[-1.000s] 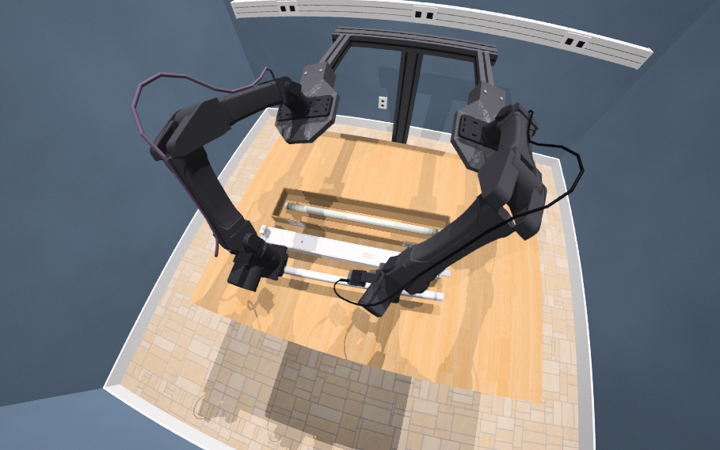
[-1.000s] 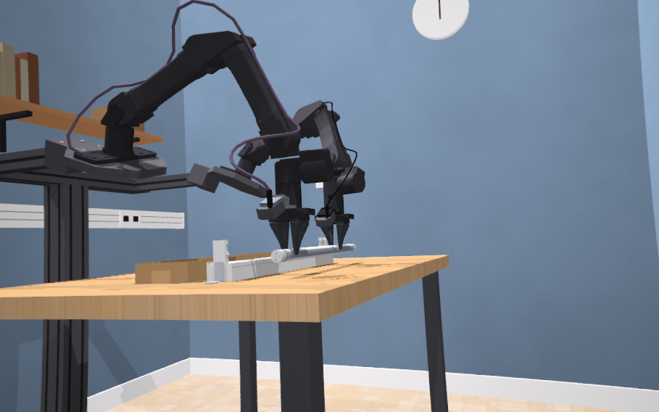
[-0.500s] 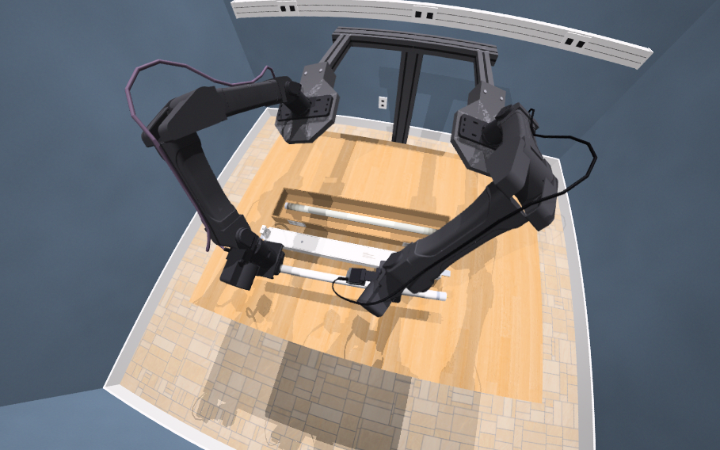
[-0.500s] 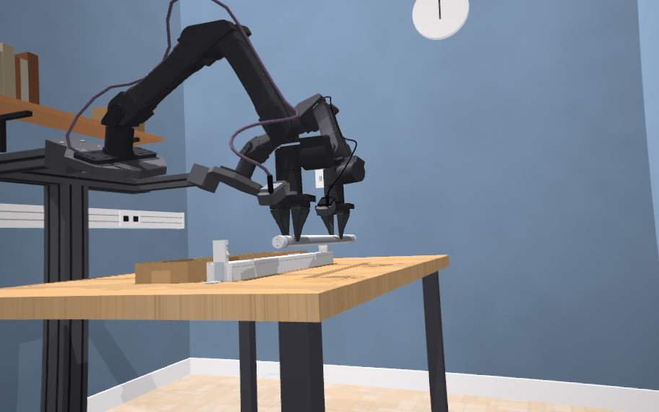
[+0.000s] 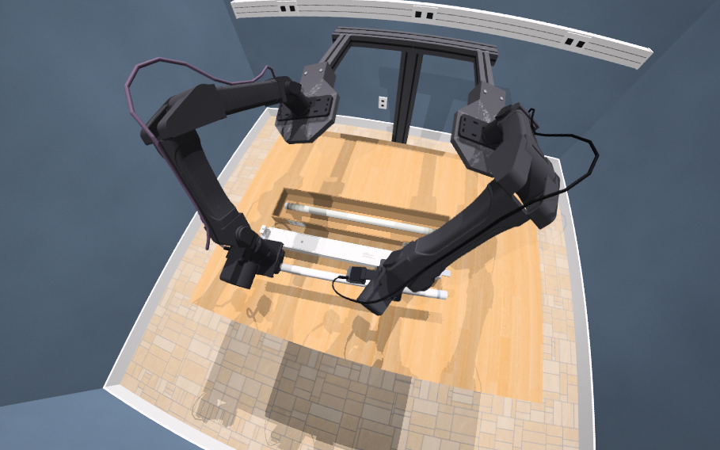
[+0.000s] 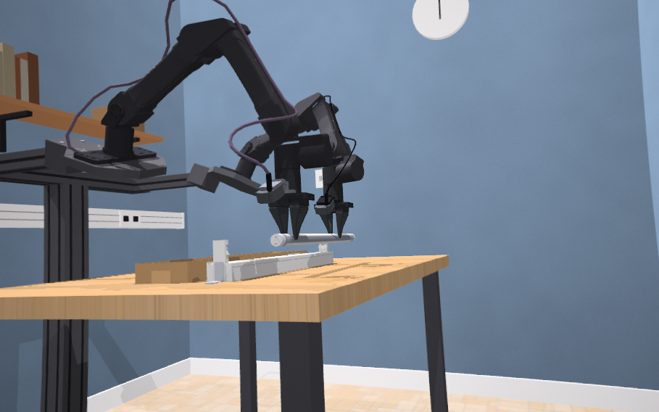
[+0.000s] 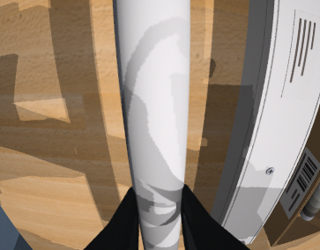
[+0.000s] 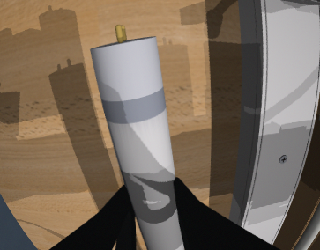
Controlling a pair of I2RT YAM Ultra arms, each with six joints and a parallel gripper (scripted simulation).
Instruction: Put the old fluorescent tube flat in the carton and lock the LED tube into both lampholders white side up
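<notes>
Right now the LED tube is 120 mm to the right of my left hand, 10 mm below it and 10 mm ahead of it. Also, from my left hand: light fixture: 140 mm to the right, 100 mm behind, 30 mm below; then brown carton: 230 mm behind, 140 mm to the right, 60 mm below; then old fluorescent tube: 230 mm behind, 140 mm to the right, 70 mm below.
</notes>
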